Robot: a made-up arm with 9 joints. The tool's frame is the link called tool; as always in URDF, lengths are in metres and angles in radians. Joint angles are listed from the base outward.
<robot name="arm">
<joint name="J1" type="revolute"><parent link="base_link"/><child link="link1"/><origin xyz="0 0 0.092"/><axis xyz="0 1 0"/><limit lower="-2.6" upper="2.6"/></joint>
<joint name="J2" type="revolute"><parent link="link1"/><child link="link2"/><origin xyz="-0.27 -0.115 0.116"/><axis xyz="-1 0 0"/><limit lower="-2.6" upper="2.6"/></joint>
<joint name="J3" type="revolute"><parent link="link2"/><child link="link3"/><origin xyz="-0.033 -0.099 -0.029"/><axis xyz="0 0 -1"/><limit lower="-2.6" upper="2.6"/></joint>
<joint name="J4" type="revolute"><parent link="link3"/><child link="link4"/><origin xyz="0.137 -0.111 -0.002"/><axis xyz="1 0 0"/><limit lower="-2.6" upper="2.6"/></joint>
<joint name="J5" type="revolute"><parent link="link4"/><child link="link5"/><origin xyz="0.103 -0.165 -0.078"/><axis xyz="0 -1 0"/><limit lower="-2.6" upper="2.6"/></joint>
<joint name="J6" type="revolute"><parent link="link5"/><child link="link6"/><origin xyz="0.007 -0.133 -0.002"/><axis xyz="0 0 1"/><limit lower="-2.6" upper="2.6"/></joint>
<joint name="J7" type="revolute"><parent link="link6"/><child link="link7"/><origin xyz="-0.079 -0.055 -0.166"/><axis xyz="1 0 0"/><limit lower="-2.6" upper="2.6"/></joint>
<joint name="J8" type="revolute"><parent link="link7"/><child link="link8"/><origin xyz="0.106 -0.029 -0.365"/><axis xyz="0 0 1"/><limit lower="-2.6" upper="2.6"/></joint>
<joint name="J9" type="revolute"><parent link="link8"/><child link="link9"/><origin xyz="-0.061 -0.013 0.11"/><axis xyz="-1 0 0"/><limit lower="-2.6" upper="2.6"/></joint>
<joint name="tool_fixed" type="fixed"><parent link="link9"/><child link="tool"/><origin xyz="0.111 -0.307 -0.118"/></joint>
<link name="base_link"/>
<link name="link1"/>
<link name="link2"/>
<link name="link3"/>
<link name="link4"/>
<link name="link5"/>
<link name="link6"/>
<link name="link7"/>
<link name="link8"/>
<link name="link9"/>
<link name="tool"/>
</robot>
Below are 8 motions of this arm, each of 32 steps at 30 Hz.
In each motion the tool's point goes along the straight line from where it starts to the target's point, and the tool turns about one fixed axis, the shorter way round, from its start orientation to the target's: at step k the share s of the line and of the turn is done. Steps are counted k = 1, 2, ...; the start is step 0. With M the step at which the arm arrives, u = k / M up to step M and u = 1 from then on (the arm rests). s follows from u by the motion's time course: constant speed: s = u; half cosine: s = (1 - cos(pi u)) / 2; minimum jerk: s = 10 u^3 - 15 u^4 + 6 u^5.
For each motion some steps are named. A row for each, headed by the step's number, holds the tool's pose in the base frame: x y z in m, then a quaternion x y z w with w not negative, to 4 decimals.
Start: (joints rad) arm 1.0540 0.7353 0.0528 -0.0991 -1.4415 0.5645 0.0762 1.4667 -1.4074
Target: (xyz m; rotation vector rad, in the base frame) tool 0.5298 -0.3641 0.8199 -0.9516 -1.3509 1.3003
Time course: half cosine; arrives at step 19
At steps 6, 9, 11, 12, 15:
6: 0.0287 -0.5353 0.9365 -0.5507 -0.6870 0.4169 0.2257
9: 0.1791 -0.4839 0.9015 -0.5100 -0.6570 0.4594 0.3117
11: 0.2854 -0.4476 0.8768 -0.4776 -0.6311 0.4862 0.3703
12: 0.3360 -0.4303 0.8650 -0.4612 -0.6174 0.4980 0.3975
15: 0.4615 -0.3874 0.8358 -0.4179 -0.5801 0.5243 0.4626

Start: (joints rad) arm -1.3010 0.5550 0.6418 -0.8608 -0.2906 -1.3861 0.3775 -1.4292 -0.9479
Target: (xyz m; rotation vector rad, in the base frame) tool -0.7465 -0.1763 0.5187 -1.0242 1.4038 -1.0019
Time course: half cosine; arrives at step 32
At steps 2, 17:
2: -0.4308 -1.0279 -0.5544 -0.1252 0.6453 0.4296 0.6192
17: -0.6027 -0.5641 0.0301 -0.3258 0.6903 -0.0347 0.6451

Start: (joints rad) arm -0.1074 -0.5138 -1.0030 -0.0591 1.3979 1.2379 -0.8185 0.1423 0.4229
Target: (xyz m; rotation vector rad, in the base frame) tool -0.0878 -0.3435 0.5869 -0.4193 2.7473 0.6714
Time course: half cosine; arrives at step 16
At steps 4, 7, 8, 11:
4: 0.1686 -0.3076 0.5744 -0.2065 -0.9664 -0.0663 0.1382
7: 0.0917 -0.3184 0.5782 -0.1023 -0.9860 -0.1196 0.0549
8: 0.0624 -0.3225 0.5796 -0.0620 -0.9880 -0.1393 0.0228
11: -0.0211 -0.3342 0.5836 -0.0536 0.9773 0.1930 0.0687

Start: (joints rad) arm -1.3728 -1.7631 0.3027 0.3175 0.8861 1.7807 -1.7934 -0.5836 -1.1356
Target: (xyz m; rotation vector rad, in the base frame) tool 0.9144 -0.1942 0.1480 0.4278 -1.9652 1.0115
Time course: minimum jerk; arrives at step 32
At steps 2, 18, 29, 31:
2: 0.5616 -0.3082 0.1245 -0.2756 0.9545 0.0818 0.0799
18: 0.7786 -0.2381 0.1390 0.2271 -0.9131 0.2307 0.2479
29: 0.9119 -0.1950 0.1478 0.1727 -0.7908 0.4025 0.4275
31: 0.9143 -0.1942 0.1480 0.1716 -0.7880 0.4054 0.4305

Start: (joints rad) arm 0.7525 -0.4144 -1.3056 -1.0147 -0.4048 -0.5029 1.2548 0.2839 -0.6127
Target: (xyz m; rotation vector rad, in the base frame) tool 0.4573 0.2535 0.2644 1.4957 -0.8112 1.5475
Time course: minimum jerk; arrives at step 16
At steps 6, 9, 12, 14, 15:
6: 0.2616 0.1077 -0.2007 0.6856 0.0666 0.3777 0.6188
9: 0.3536 0.1762 0.0180 0.6641 -0.1203 0.5056 0.5375
12: 0.4293 0.2327 0.1980 0.6172 -0.2693 0.5891 0.4467
14: 0.4530 0.2503 0.2541 0.5975 -0.3139 0.6105 0.4146
15: 0.4567 0.2531 0.2630 0.5941 -0.3208 0.6136 0.4093

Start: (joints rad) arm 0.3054 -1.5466 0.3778 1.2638 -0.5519 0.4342 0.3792 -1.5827 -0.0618
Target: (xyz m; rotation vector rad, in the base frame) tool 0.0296 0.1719 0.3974 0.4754 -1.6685 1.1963
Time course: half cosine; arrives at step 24
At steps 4, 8, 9, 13, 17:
4: -0.3677 0.4101 0.4837 -0.7444 -0.6585 0.0418 0.1024
8: -0.2898 0.3634 0.4668 -0.6058 -0.7499 0.1593 0.2128
9: -0.2648 0.3484 0.4614 -0.5541 -0.7709 0.1955 0.2461
13: -0.1555 0.2829 0.4376 -0.2960 -0.8115 0.3384 0.3733
17: -0.0537 0.2219 0.4155 -0.0270 -0.7727 0.4399 0.4568

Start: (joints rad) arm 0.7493 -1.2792 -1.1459 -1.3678 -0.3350 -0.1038 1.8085 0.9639 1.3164
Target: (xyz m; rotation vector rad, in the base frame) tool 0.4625 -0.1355 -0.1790 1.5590 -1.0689 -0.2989
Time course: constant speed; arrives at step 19
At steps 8, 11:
8: 0.4252 -0.2597 -0.0971 0.4407 -0.4749 -0.0050 0.7617
11: 0.4354 -0.2258 -0.1194 0.5076 -0.4746 -0.0390 0.7180

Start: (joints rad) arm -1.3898 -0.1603 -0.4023 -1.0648 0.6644 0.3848 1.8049 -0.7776 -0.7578
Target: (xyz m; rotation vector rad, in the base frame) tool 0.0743 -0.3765 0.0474 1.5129 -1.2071 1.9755
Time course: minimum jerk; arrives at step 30
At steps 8, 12, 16, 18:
8: 0.2727 -0.4106 0.0496 0.4044 -0.2888 0.4688 0.7303
12: 0.2285 -0.4030 0.0491 0.4506 -0.3324 0.5410 0.6276
16: 0.1732 -0.3935 0.0485 0.4957 -0.3777 0.6161 0.4816
18: 0.1460 -0.3888 0.0482 0.5123 -0.3957 0.6462 0.4042

